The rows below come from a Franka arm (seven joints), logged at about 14 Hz.
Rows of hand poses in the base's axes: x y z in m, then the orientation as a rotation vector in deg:
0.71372, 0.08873, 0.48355, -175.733, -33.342, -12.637
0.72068, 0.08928, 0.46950, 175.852, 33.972, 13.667
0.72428, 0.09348, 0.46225, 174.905, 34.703, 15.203
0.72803, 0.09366, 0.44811, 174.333, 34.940, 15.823
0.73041, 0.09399, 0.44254, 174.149, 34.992, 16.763
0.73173, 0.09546, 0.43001, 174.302, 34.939, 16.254
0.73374, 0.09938, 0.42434, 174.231, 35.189, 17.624
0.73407, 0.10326, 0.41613, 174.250, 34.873, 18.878
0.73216, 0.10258, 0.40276, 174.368, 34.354, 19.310
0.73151, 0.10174, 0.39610, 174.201, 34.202, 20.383
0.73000, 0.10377, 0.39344, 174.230, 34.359, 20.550
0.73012, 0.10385, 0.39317, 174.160, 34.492, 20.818
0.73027, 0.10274, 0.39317, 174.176, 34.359, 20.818
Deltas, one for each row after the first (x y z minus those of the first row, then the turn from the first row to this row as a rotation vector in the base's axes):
0.00696, 0.00055, -0.01405, -0.946, -0.838, 0.301
0.01056, 0.00475, -0.02130, -1.444, -1.974, 0.821
0.01431, 0.00493, -0.03544, -1.830, -2.481, 1.006
0.01669, 0.00526, -0.04101, -1.801, -3.098, 1.052
0.01801, 0.00673, -0.05354, -1.770, -2.752, 1.008
0.02002, 0.01065, -0.05921, -1.510, -3.595, 1.176
0.02035, 0.01453, -0.06742, -1.263, -4.365, 0.975
0.01844, 0.01385, -0.08079, -1.129, -4.616, 0.638
0.01779, 0.01301, -0.08745, -1.065, -5.313, 0.553
0.01628, 0.01504, -0.09011, -0.977, -5.401, 0.653
0.01640, 0.01512, -0.09038, -0.962, -5.576, 0.743
0.01655, 0.01401, -0.09038, -0.966, -5.577, 0.657

